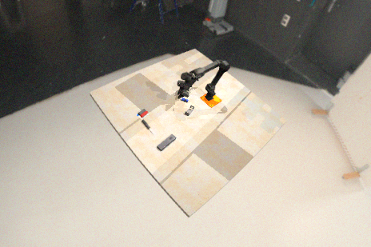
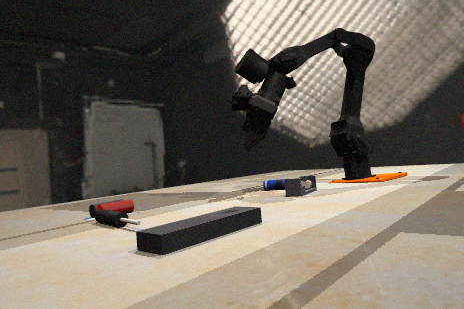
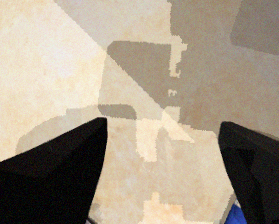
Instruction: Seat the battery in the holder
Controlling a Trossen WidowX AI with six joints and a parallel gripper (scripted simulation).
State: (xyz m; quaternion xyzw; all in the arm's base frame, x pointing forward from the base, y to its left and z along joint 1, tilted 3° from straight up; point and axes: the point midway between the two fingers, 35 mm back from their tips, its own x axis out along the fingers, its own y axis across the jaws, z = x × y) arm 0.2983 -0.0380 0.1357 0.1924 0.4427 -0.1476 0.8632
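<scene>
Now: the battery 90 mm below my gripper tip, 90 mm behind it and 10 mm to the right of it. The rest, counted from my gripper tip: long dark bar: 300 mm to the left, 250 mm ahead, 90 mm below; then black-handled screwdriver: 310 mm ahead, 130 mm to the left, 90 mm below.
</scene>
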